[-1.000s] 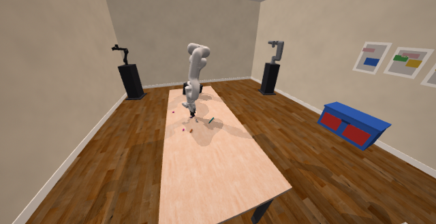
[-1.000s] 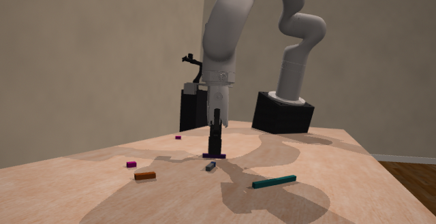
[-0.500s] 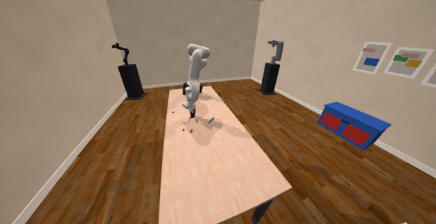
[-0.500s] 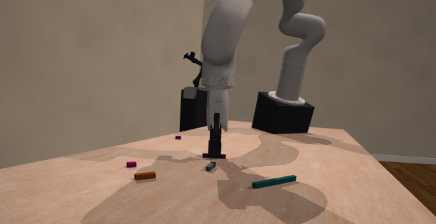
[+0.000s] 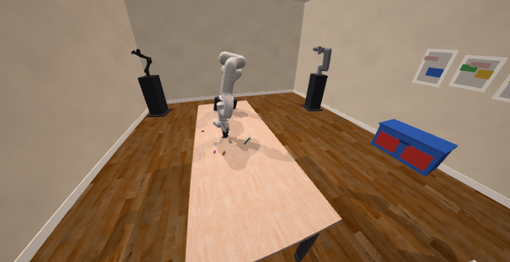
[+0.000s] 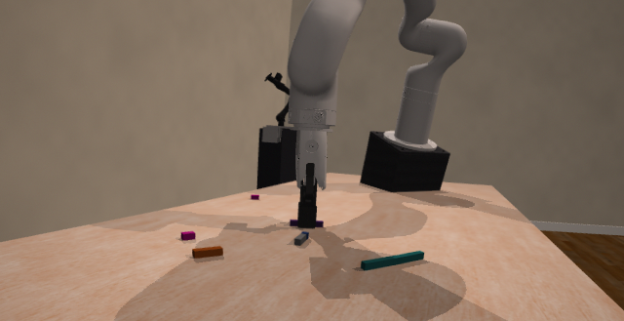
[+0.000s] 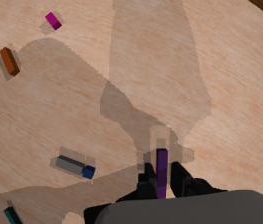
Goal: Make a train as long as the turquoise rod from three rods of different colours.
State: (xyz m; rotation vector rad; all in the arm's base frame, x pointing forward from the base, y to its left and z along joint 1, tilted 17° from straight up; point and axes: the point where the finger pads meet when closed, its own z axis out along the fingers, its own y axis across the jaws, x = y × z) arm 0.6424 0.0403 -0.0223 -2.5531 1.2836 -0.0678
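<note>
My hand is 2 cm above the purple rod. Also, from my hand: turquoise rod (20 cm to the left, 8 cm ahead, 2 cm below); then grey rod (8 cm ahead, 5 cm to the left, 2 cm below); then blue rod (6 cm ahead, 4 cm to the left, 2 cm below).
</note>
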